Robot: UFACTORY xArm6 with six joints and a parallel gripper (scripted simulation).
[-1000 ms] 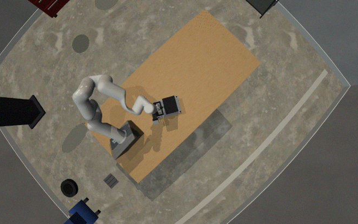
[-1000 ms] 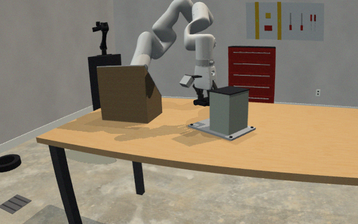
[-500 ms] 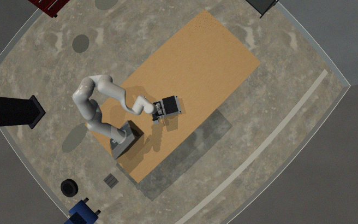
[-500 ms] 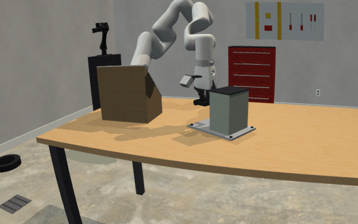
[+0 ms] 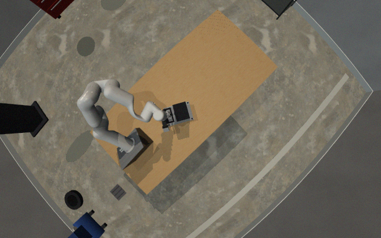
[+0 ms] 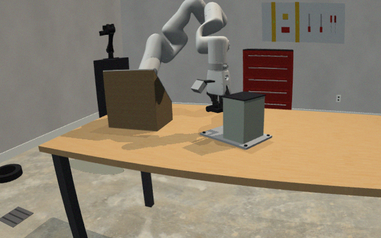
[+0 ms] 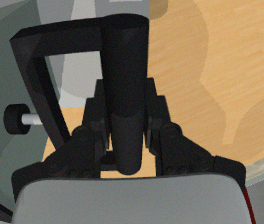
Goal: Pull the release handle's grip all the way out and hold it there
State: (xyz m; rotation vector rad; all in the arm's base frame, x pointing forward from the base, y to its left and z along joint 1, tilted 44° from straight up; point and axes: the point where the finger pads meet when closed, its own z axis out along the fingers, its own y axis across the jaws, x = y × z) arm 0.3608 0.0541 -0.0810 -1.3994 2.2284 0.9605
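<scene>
Now: the black grip 50 mm ahead of my hand and 20 mm to the right of it.
</scene>
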